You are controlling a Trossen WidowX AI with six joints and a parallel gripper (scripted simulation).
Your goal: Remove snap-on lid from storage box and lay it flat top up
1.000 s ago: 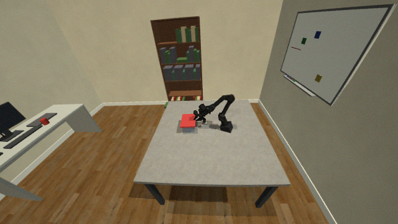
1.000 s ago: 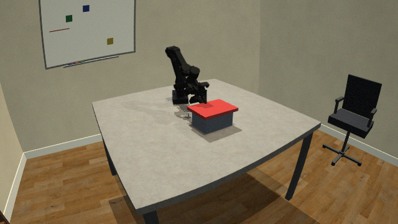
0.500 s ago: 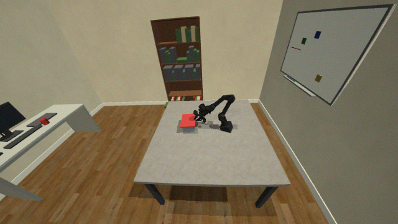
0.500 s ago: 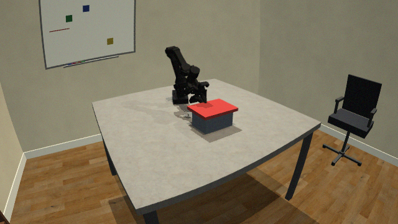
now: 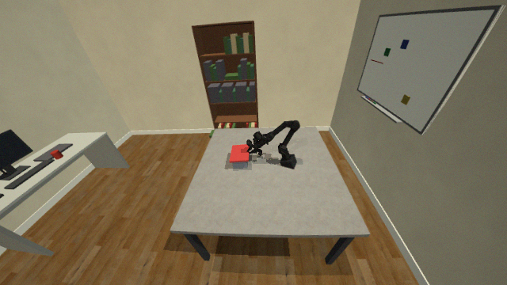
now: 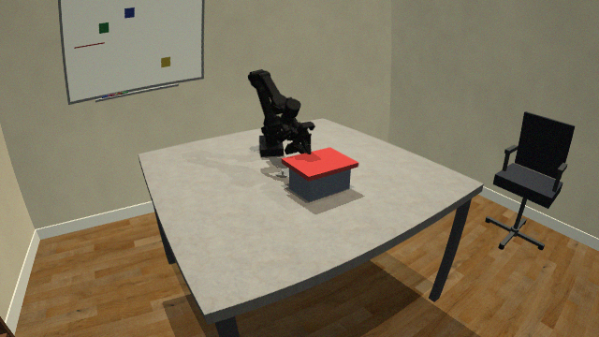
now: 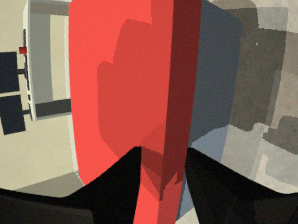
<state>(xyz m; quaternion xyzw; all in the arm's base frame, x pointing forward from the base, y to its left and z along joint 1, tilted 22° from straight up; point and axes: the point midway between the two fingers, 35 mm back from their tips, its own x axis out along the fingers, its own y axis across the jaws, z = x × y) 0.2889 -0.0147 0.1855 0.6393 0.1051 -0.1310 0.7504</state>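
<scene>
Right now the red lid is 100 mm ahead of my hand and 20 mm below it. Round my hand: grey storage box 100 mm ahead, 80 mm below.
</scene>
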